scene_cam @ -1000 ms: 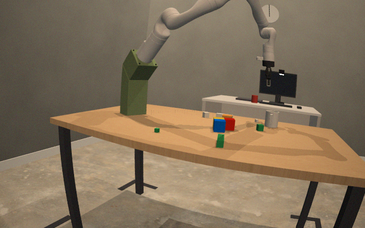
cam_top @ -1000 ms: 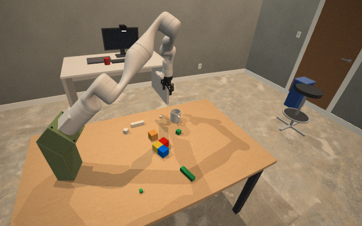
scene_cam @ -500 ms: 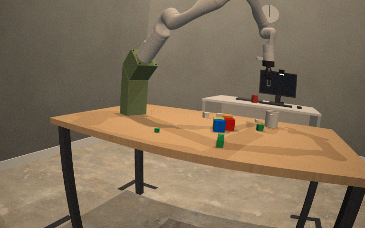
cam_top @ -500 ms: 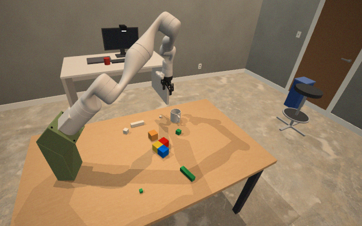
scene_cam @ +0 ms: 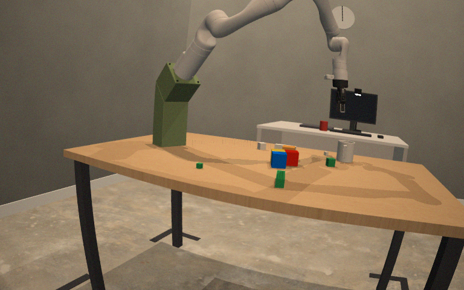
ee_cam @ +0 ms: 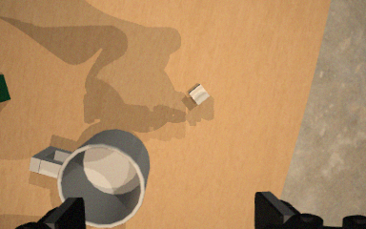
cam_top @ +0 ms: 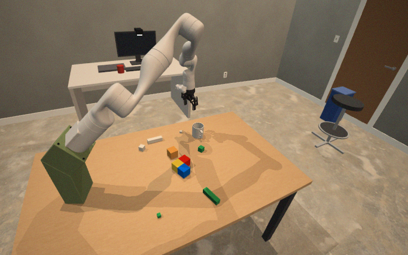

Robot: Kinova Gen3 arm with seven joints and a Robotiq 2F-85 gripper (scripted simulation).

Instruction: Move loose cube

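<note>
Right now the grey cup is 30 mm ahead of my hand, 70 mm to the right of it and 180 mm below it. Also, from my hand: long green bar (230 mm behind, 510 mm to the right, 200 mm below); tiny green cube (500 mm behind, 450 mm to the right, 210 mm below).
</note>
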